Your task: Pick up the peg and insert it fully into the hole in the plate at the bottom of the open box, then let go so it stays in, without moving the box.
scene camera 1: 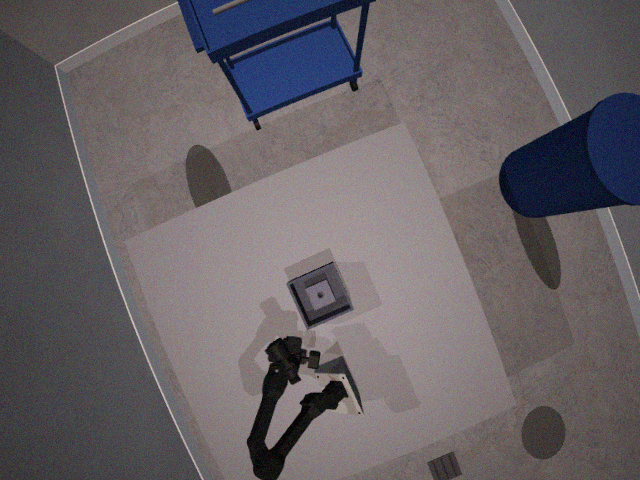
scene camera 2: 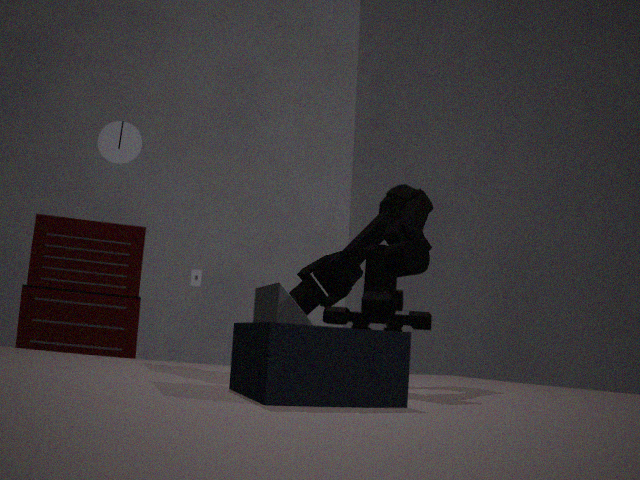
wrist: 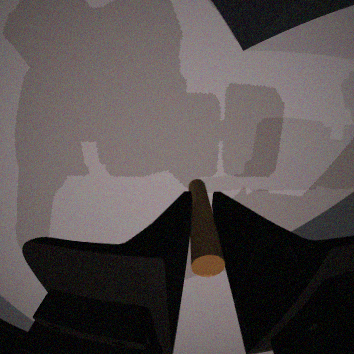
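Where they show: gripper, fingertip midpoint: [wrist: 201,198]; arm's base, origin of the base link: [scene camera 1: 339,388] [scene camera 2: 291,309].
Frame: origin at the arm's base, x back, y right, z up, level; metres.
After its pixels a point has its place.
The brown peg [wrist: 202,230] @(x -0.168, y -0.108, z -0.073 m) is between the two black fingers in the wrist view, its orange end towards the camera. My gripper [wrist: 201,198] @(x -0.170, y -0.104, z -0.098 m) is shut on it. Whether the peg's far end touches the mat cannot be told. The open box [scene camera 1: 339,281] @(x -0.356, y 0.153, z -0.040 m) [scene camera 2: 336,366] @(x -0.427, y 0.072, z -0.088 m) [wrist: 295,20] @(x -0.236, y 0.006, z -0.116 m) stands apart from the gripper, above it in scene camera 1. A pale plate [scene camera 1: 328,290] @(x -0.336, y 0.101, z -0.080 m) with a dark round hole [scene camera 1: 320,295] lies at its bottom. In scene camera 2 the box hides the fingers and the peg.
A grey wedge-shaped block [scene camera 2: 266,304] @(x 0.015, y 0.047, z 0.007 m) stands near the arm's base, behind the box in scene camera 2. A blue cart [scene camera 1: 297,69] and a blue cylinder [scene camera 1: 553,165] stand off the pale mat [scene camera 1: 372,196] @(x -0.605, y 0.410, z -0.138 m). A red cabinet [scene camera 2: 82,289] stands by the wall.
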